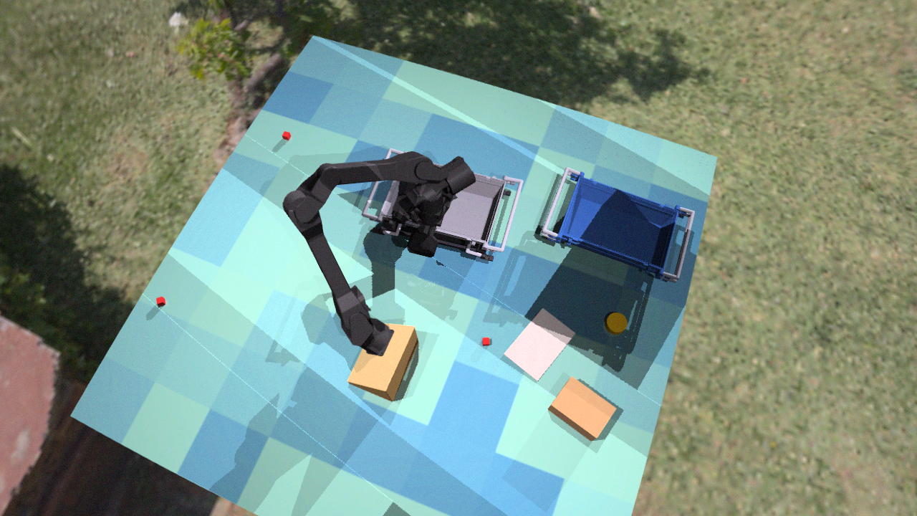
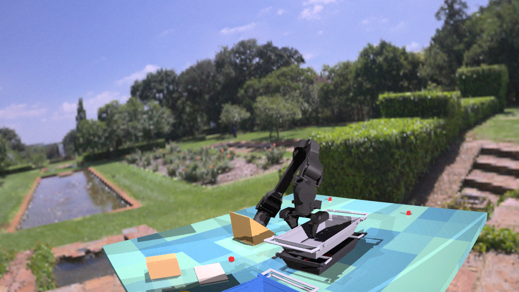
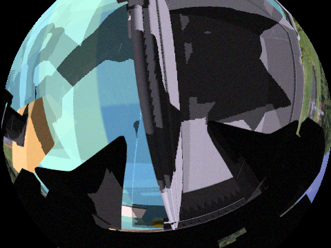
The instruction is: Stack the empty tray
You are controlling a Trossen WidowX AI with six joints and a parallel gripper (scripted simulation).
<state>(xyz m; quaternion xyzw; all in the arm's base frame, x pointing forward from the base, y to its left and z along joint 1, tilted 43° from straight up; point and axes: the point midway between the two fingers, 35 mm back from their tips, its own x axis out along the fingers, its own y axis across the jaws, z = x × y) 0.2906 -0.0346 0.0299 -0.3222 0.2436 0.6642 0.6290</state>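
Right now the grey tray is 8 cm ahead of my gripper tip and 3 cm above it. Also, from my gripper tip: yellow disc 3 cm behind, 49 cm to the right, 7 cm below; white flat plate 14 cm behind, 33 cm to the right, 8 cm below; brown box 26 cm behind, 47 cm to the right, 5 cm below.
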